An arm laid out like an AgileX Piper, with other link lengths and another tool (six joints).
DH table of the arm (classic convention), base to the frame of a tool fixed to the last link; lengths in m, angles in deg. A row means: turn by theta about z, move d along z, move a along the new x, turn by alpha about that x. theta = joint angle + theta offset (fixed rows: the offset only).
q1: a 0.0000; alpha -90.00; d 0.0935; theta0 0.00
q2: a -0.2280; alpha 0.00; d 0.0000; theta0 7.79
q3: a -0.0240; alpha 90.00; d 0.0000; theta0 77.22
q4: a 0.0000; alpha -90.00; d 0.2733; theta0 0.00
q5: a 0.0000; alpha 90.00; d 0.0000; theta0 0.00
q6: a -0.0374; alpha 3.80; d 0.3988; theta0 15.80
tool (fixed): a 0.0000; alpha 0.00; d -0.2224; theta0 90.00
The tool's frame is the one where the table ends.
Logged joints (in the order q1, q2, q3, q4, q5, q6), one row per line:
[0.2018, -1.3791, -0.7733, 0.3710, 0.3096, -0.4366]
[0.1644, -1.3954, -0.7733, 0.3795, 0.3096, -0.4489]
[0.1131, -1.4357, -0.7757, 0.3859, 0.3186, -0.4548]
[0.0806, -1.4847, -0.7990, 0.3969, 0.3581, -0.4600]
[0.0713, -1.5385, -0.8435, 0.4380, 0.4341, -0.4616]
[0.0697, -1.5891, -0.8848, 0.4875, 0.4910, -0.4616]
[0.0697, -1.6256, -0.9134, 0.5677, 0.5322, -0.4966]
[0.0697, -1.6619, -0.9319, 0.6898, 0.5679, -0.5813]
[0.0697, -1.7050, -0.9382, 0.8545, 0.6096, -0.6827]
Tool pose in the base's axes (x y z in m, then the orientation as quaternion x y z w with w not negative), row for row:
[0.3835, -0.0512, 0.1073, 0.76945, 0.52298, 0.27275, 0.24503]
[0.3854, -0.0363, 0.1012, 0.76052, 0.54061, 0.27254, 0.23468]
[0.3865, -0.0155, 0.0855, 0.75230, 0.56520, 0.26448, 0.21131]
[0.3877, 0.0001, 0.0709, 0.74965, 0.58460, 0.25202, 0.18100]
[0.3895, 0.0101, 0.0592, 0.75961, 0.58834, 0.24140, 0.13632]
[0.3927, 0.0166, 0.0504, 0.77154, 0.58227, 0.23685, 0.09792]
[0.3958, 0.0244, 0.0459, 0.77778, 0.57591, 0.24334, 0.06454]
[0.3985, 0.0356, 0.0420, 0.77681, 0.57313, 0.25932, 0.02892]
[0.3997, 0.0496, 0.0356, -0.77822, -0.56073, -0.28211, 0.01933]
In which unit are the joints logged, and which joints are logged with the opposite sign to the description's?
The joints are logged in radians. Opposite sign: q1, q2.
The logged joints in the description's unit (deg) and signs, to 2 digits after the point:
[-11.56, 79.02, -44.31, 21.26, 17.74, -25.02]
[-9.42, 79.95, -44.31, 21.74, 17.74, -25.72]
[-6.48, 82.26, -44.44, 22.11, 18.25, -26.06]
[-4.62, 85.07, -45.78, 22.74, 20.52, -26.36]
[-4.09, 88.15, -48.33, 25.10, 24.87, -26.45]
[-3.99, 91.05, -50.70, 27.93, 28.13, -26.45]
[-3.99, 93.14, -52.33, 32.53, 30.49, -28.45]
[-3.99, 95.22, -53.39, 39.52, 32.54, -33.31]
[-3.99, 97.69, -53.75, 48.96, 34.93, -39.12]

